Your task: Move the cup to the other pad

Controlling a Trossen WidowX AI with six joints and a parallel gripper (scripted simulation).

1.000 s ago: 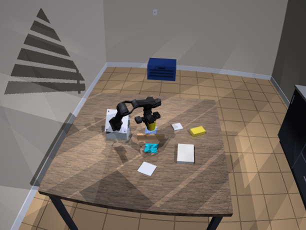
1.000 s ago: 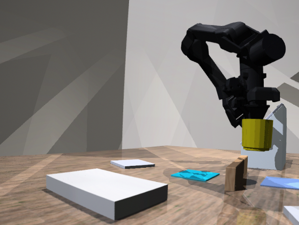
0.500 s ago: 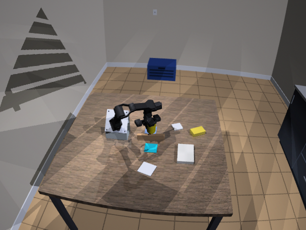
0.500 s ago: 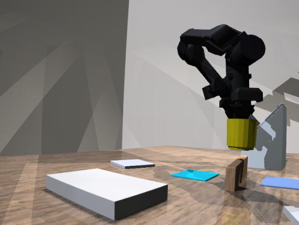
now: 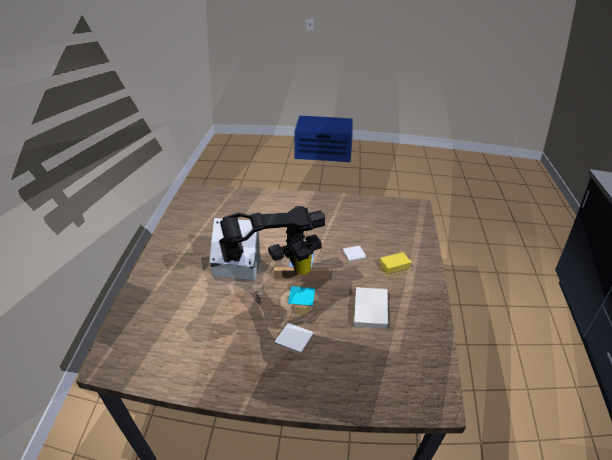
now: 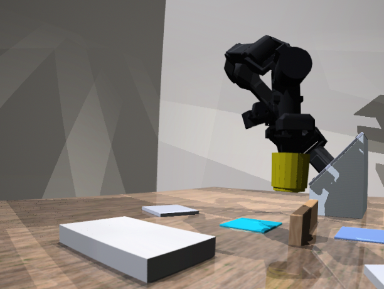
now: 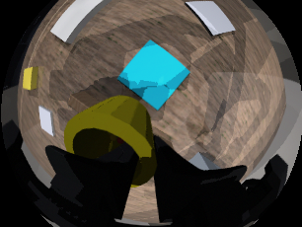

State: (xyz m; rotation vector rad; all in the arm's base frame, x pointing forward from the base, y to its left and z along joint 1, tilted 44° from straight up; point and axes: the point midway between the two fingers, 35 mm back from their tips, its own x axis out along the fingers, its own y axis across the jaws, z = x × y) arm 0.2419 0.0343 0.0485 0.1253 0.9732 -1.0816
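Now: the cyan pad 40 mm ahead of my gripper tip, 50 mm to the right of it and 110 mm below it. Round my gripper tip: blue pad 10 mm behind, 150 mm to the left, 110 mm below; then yellow cup 20 mm ahead, 20 mm to the left; then wooden block 10 mm ahead, 50 mm to the left, 90 mm below.
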